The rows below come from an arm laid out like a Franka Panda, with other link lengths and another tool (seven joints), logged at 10 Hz.
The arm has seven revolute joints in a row. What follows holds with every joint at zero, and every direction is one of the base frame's.
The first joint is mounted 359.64 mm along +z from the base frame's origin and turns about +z.
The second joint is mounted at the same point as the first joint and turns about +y.
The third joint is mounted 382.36 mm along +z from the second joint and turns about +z.
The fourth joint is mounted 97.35 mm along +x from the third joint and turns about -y.
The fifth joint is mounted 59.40 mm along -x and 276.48 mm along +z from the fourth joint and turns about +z.
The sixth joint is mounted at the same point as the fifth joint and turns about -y.
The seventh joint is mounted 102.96 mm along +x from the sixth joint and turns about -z.
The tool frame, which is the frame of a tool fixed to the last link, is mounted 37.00 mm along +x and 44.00 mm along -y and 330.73 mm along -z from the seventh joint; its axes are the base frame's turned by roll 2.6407, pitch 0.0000 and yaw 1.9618 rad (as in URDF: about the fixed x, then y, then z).
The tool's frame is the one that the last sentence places.
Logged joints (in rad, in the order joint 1, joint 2, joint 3, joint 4, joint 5, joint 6, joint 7), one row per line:
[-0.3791, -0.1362, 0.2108, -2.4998, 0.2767, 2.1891, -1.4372]
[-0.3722, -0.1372, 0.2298, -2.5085, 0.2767, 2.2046, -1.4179]
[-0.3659, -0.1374, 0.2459, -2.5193, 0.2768, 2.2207, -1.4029]
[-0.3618, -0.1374, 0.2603, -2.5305, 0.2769, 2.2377, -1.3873]
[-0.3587, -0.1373, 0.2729, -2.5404, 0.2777, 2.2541, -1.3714]
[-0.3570, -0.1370, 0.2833, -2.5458, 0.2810, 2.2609, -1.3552]
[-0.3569, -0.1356, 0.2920, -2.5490, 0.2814, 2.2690, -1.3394]
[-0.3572, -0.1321, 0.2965, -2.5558, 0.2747, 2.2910, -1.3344]
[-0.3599, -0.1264, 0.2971, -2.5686, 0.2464, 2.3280, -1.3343]
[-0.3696, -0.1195, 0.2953, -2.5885, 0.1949, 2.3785, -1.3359]
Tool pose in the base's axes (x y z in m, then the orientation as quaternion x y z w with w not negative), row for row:
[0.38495, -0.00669, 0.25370, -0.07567, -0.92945, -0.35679, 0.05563]
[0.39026, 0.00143, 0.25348, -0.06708, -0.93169, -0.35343, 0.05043]
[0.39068, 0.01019, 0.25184, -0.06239, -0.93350, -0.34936, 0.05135]
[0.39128, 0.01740, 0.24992, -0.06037, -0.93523, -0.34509, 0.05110]
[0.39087, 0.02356, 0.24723, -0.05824, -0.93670, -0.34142, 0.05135]
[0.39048, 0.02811, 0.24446, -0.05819, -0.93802, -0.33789, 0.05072]
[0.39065, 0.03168, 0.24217, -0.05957, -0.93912, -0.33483, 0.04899]
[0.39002, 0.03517, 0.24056, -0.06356, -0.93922, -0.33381, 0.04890]
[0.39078, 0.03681, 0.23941, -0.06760, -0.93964, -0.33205, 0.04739]
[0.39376, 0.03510, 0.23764, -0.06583, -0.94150, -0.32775, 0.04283]
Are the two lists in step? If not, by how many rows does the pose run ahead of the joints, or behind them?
The pose runs 2 rows behind the joints: the pose in row i belongs to the joints in row i - 2.
